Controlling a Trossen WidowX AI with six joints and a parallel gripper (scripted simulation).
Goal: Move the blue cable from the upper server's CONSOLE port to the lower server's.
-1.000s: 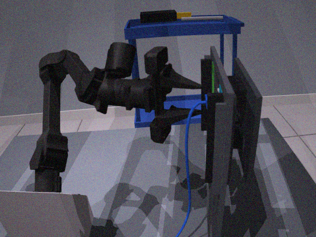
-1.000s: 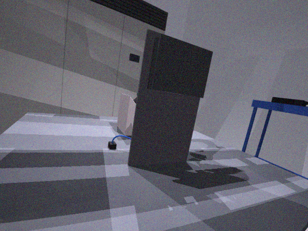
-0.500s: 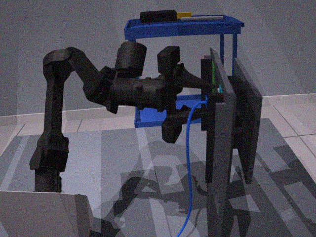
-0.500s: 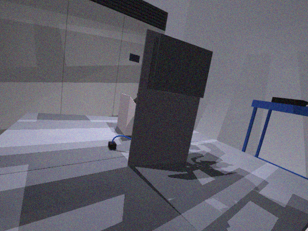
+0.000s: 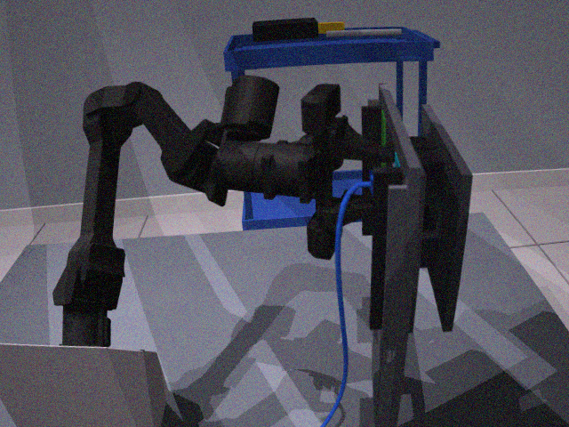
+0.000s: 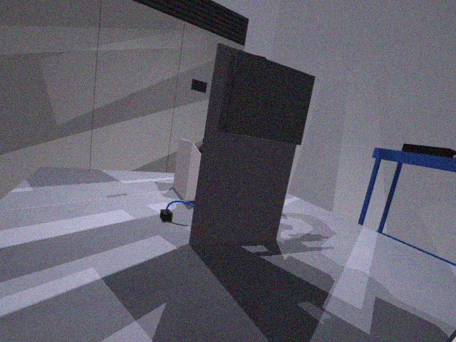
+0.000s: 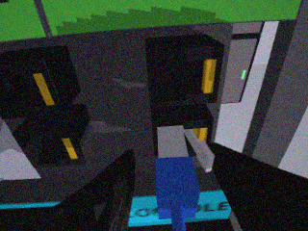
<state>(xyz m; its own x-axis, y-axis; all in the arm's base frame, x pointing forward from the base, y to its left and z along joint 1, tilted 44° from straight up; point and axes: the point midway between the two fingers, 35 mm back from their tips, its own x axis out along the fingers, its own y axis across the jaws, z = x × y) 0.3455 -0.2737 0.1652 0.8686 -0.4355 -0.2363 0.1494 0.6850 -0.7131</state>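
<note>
Right now the blue plug is 1 cm above my gripper tip. From my gripper tip the other things lie so: black block: 43 cm below, 21 cm behind, 11 cm to the right.
</note>
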